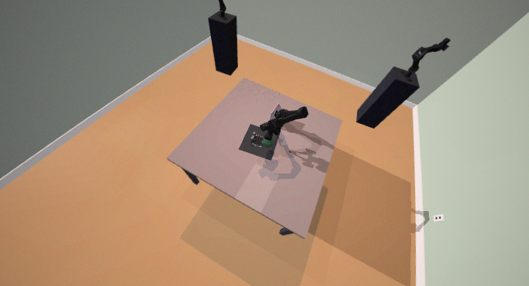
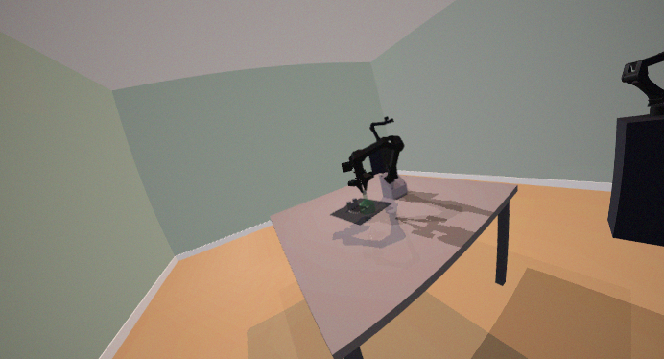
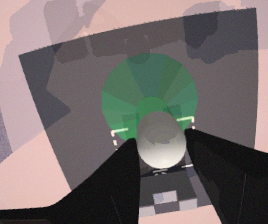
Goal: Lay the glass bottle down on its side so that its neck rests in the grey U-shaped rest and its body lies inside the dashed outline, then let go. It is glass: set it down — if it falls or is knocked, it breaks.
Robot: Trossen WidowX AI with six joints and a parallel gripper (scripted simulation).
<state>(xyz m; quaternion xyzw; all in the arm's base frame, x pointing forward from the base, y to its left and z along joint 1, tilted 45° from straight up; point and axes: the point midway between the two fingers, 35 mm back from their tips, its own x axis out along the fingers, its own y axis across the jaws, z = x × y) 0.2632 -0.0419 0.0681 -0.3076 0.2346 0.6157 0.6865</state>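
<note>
My gripper tip is 50 mm above the green glass bottle. Also, from my gripper tip: dark mat 140 mm below, 80 mm to the right.
</note>
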